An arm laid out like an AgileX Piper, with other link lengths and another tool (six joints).
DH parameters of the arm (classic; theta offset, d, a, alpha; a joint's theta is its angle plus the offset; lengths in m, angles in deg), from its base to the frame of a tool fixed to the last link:
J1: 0 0.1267 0 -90
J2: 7.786 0 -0.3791 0
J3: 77.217 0 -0.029 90
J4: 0 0.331 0 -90
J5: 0 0 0 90
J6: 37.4 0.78 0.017 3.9
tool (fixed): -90 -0.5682 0 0
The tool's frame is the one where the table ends.
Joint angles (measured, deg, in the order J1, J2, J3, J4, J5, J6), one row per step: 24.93, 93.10, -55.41, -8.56, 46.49, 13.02; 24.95, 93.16, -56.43, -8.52, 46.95, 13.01; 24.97, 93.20, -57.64, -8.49, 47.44, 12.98; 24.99, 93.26, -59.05, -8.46, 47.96, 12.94; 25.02, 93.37, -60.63, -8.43, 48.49, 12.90; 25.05, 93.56, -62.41, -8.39, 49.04, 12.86; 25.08, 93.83, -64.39, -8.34, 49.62, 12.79; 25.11, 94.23, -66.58, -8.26, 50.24, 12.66; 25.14, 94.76, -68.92, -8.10, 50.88, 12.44; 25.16, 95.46, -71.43, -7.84, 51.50, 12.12; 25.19, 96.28, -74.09, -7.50, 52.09, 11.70; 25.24, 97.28, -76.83, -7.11, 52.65, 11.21; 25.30, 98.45, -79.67, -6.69, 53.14, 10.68; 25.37, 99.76, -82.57, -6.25, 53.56, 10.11; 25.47, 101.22, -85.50, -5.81, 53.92, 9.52; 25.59, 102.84, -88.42, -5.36, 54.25, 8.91
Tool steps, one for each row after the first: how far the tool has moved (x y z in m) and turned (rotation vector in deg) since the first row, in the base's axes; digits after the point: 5 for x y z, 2 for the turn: 0.00431, 0.00207, 0.00538, 0.21, -0.46, -0.05; 0.00950, 0.00453, 0.01212, 0.48, -1.08, -0.08; 0.01556, 0.00738, 0.02005, 0.81, -1.85, -0.10; 0.02232, 0.01066, 0.02880, 1.19, -2.71, -0.11; 0.02989, 0.01434, 0.03836, 1.62, -3.66, -0.14; 0.03816, 0.01839, 0.04874, 2.09, -4.68, -0.14; 0.04709, 0.02286, 0.05960, 2.59, -5.73, -0.10; 0.05635, 0.02777, 0.07055, 3.13, -6.75, -0.01; 0.06619, 0.03321, 0.08141, 3.73, -7.75, 0.14; 0.07638, 0.03925, 0.09246, 4.40, -8.78, 0.37; 0.08674, 0.04578, 0.10259, 5.06, -9.72, 0.68; 0.09755, 0.05280, 0.11202, 5.74, -10.65, 1.05; 0.10862, 0.06019, 0.12067, 6.43, -11.57, 1.48; 0.11978, 0.06803, 0.12811, 7.08, -12.43, 1.97; 0.13091, 0.07618, 0.13378, 7.68, -13.17, 2.51
